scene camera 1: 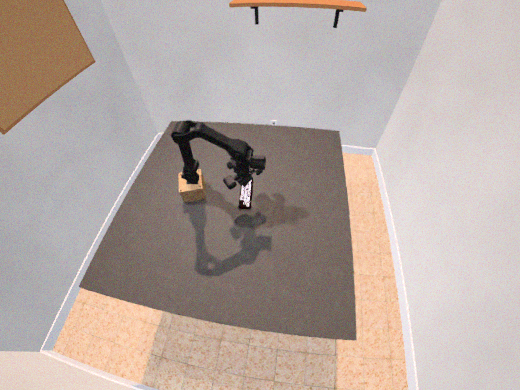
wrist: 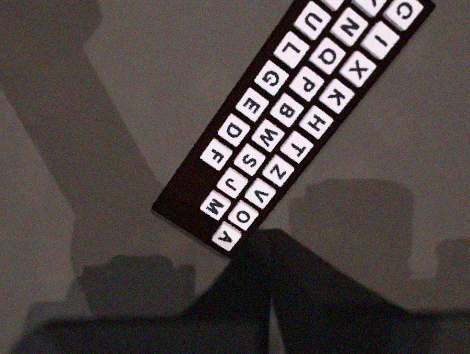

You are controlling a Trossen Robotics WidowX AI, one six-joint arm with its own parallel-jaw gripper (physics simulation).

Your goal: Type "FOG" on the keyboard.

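Places are measured from the arm's base along level axes (x back, y up, z left), in metres.
Where they show: gripper, fingertip midpoint: (scene camera 1: 244, 185) (wrist: 266, 241); arm's base, origin of the base link: (scene camera 1: 192, 179).
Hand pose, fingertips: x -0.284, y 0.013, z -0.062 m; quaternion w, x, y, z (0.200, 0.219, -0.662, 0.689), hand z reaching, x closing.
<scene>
Each offset is from my fingertips to the top centre of the thing. Level surfaces: height alone.
The keyboard {dx +0.002, dy -0.100, dz +0.032 m} (scene camera 1: 245, 195) (wrist: 180, 192) is a dark, narrow board with white letter keys in three rows; it lies slanted in the wrist view, and part of it is cut off at the top. The F key {dx +0.022, dy -0.100, dz -0.008 m} (wrist: 216, 155) and the G key {dx +0.020, dy -0.100, dz +0.047 m} (wrist: 271, 78) are in its left row. The O key {dx -0.014, dy -0.100, dz -0.032 m} (wrist: 243, 216) is in the right row, near the lower end, beside the A key {dx -0.013, dy -0.100, dz -0.050 m} (wrist: 226, 237). My gripper (scene camera 1: 245, 184) (wrist: 266, 241) is shut and empty. Its tips show just right of the board's lower end in the wrist view and appear above the board; their exact height cannot be told.
The arm stands on a wooden block (scene camera 1: 192, 192) to the left of the keyboard. Both are on a dark mat {dy -0.117 m} (scene camera 1: 300, 290). Arm shadows fall on the mat around the keyboard. An orange shelf (scene camera 1: 300, 5) is on the back wall, and a brown panel (scene camera 1: 40, 55) is at upper left.
</scene>
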